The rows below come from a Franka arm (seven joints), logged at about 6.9 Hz.
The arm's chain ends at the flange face. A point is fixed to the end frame.
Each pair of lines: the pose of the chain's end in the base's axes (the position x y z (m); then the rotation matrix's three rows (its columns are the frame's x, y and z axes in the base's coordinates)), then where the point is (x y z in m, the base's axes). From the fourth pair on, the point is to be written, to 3 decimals.
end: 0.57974, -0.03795, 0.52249; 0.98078, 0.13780, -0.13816; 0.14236, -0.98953, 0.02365; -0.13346, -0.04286, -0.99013
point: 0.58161 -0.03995 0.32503
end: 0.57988, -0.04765, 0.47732; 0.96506, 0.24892, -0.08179; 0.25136, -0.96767, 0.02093; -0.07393, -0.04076, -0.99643
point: 0.59350 -0.04691 0.28032
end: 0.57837, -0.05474, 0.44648; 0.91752, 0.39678, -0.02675; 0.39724, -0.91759, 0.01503; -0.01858, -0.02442, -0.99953
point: 0.60299 -0.05054 0.25059
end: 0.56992, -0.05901, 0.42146; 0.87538, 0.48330, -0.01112; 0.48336, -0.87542, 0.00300; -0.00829, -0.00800, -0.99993
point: 0.597 -0.054 0.226
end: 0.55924, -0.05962, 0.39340; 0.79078, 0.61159, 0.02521; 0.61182, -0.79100, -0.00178; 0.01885, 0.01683, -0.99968
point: 0.593 -0.051 0.199
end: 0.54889, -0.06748, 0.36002; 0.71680, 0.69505, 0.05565; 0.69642, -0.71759, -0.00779; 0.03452, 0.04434, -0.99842
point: 0.587 -0.057 0.167
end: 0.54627, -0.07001, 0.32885; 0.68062, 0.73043, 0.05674; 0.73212, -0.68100, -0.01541; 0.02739, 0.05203, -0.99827
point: 0.584 -0.060 0.135
